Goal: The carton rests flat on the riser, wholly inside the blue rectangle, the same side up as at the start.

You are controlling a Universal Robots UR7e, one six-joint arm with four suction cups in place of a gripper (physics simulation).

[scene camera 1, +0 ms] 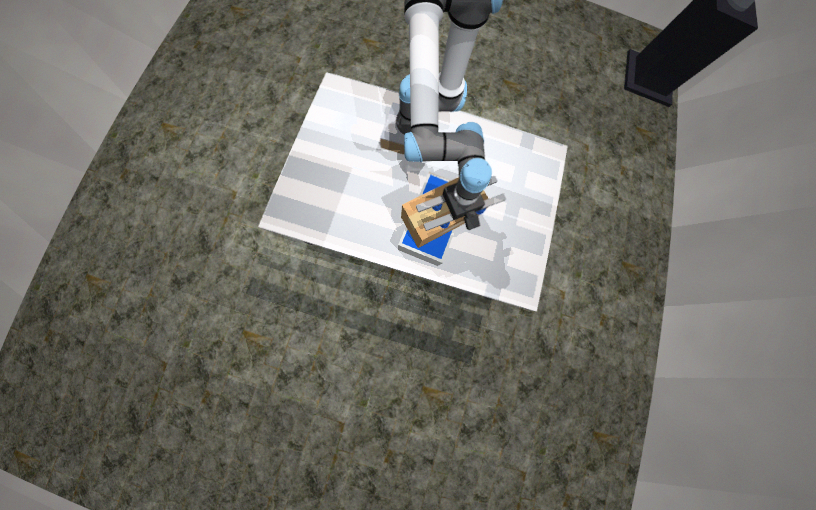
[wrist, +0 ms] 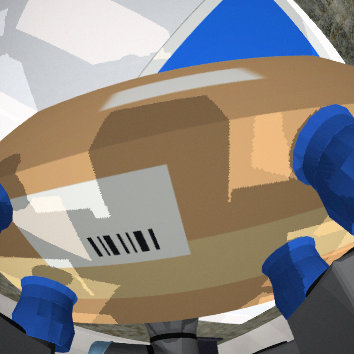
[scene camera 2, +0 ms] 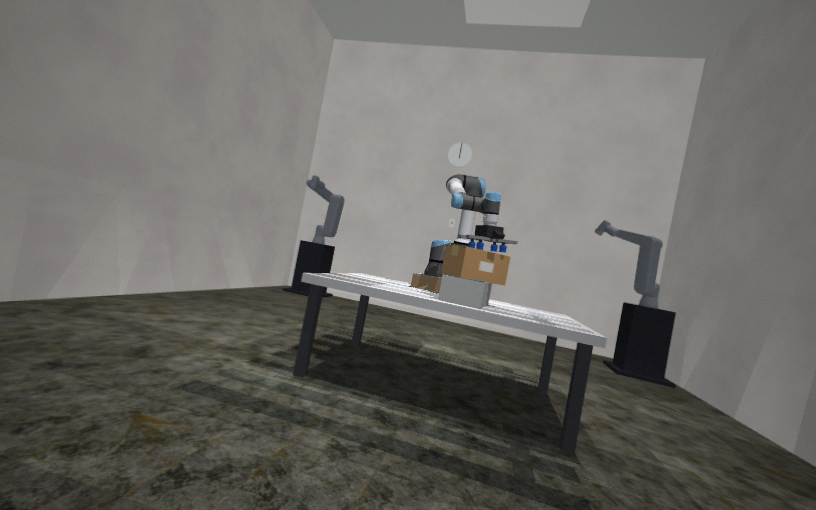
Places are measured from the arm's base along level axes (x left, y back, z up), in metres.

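Where they show: hand at its tool point: (wrist: 158, 245) (scene camera 2: 486, 250); arm's base at its link origin: (scene camera 2: 435, 275).
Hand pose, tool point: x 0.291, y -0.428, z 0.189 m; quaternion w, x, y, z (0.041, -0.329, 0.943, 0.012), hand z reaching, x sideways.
Note:
Each offset is from my tool point to the top centre of the thing. Level surfaces: height alone.
The brown carton @[dx -0.040, dy +0.006, dz -0.007 m] (scene camera 1: 412, 227) (scene camera 2: 472, 273) (wrist: 165, 135) rests flat on the riser @[dx -0.060, dy +0.004, dz -0.157 m] (scene camera 2: 463, 292), barcode label up. It lies skewed across the blue rectangle @[dx -0.060, dy +0.004, dz -0.157 m] (scene camera 1: 428, 243) (wrist: 235, 35), and its ends overhang the riser's sides. Blue shows at both sides of the carton in scene camera 1. My gripper (scene camera 1: 460, 207) (scene camera 2: 488, 247) is over the carton, its blue cups down at the top face and seemingly touching it. The suction grips the carton. The cups' exact contact is partly hidden by the gripper bars.
A smaller brown box (scene camera 1: 392, 146) (scene camera 2: 426, 282) sits on the white table @[dz -0.281 m] (scene camera 1: 306, 192) (scene camera 2: 541, 324) by the arm's base. The riser is near the table's front edge. Two grey arms on dark pedestals (scene camera 2: 643, 339) (scene camera 2: 314, 261) stand beyond the table.

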